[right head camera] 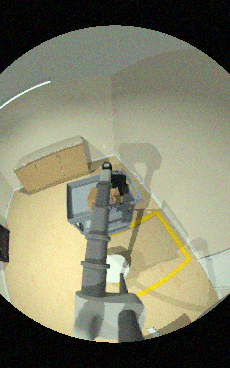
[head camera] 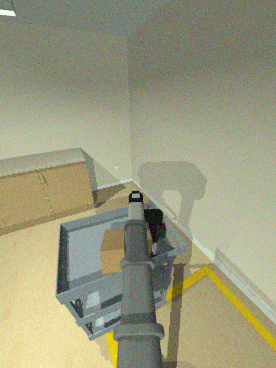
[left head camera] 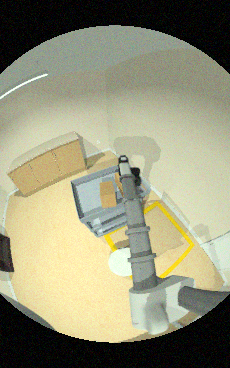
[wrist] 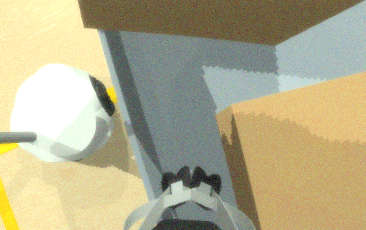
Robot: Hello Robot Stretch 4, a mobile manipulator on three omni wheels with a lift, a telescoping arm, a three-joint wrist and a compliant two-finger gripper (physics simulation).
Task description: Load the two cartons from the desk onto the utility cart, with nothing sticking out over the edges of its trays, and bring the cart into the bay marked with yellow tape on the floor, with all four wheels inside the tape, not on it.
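Seen in the pictures: gripper, between the fingertips: (head camera: 153, 257) (wrist: 191, 179); robot's base, origin of its link: (right head camera: 113, 267) (left head camera: 123, 260).
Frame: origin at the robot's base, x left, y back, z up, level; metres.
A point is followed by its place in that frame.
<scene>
The grey utility cart (head camera: 82, 260) {x 0.308, y -0.574, z 0.766 m} (left head camera: 89, 197) {x 0.293, y -0.615, z 0.767 m} (right head camera: 76, 199) {x 0.352, y -0.627, z 0.767 m} (wrist: 165, 90) {x 0.012, y -0.537, z 0.766 m} stands at the far left edge of the yellow tape bay (head camera: 187, 282) {x -0.490, y -0.798, z -0.027 m} (left head camera: 175, 219) {x -0.969, y -0.486, z -0.023 m} (right head camera: 174, 236) {x -0.992, y -0.395, z -0.025 m}; its wheels are hidden. One brown carton (head camera: 112, 250) {x 0.111, y -0.507, z 0.949 m} (left head camera: 107, 194) {x 0.110, y -0.508, z 0.946 m} (right head camera: 92, 199) {x 0.122, y -0.506, z 0.946 m} (wrist: 200, 20) {x 0.064, y -0.574, z 0.840 m} lies in its top tray, left of the arm in the head camera view. The second carton (head camera: 149, 241) {x -0.067, y -0.612, z 0.870 m} (left head camera: 119, 185) {x 0.007, y -0.668, z 0.844 m} (right head camera: 115, 195) {x -0.041, y -0.604, z 0.871 m} (wrist: 300, 155) {x -0.045, y -0.642, z 0.884 m} lies in the same tray, partly behind the arm. My gripper (head camera: 154, 249) (right head camera: 121, 200) {x -0.087, y -0.573, z 0.779 m} (wrist: 191, 179) {x -0.087, y -0.573, z 0.779 m} is shut and empty, beside the second carton near the tray's side wall.
A wooden cabinet (head camera: 45, 192) (left head camera: 50, 162) {x 1.320, y -1.665, z 0.557 m} (right head camera: 55, 165) {x 1.316, y -1.667, z 0.518 m} stands behind the cart at the left. Walls meet behind the cart, and one runs along its right side. My white round base (left head camera: 121, 262) {x 0.037, y 0.007, z 0.187 m} (right head camera: 117, 268) {x -0.060, y 0.005, z 0.186 m} (wrist: 60, 112) {x 0.004, y -0.040, z 0.187 m} is close in front of the cart. A dark object (left head camera: 5, 253) {x 2.453, y 0.348, z 0.073 m} (right head camera: 3, 243) {x 2.454, y 0.328, z 0.072 m} is at far left.
</scene>
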